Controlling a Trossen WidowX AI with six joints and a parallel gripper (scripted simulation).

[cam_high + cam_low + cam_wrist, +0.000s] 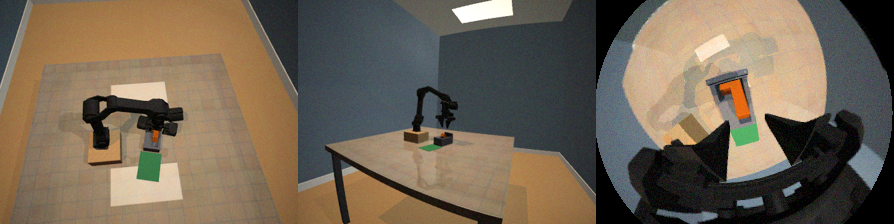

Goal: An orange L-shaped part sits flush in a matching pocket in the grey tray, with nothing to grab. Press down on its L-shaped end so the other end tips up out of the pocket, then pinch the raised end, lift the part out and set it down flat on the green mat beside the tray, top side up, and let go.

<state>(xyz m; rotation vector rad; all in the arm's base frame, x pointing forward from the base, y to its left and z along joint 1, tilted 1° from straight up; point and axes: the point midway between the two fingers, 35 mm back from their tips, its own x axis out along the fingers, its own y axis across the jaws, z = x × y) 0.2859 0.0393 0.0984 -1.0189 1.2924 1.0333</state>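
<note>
Now: the orange L-shaped part 10 cm below my gripper tip, 3 cm to the left of it and 1 cm behind it. Also, from my gripper tip: green mat 16 cm below, 15 cm to the right, 4 cm behind.
</note>
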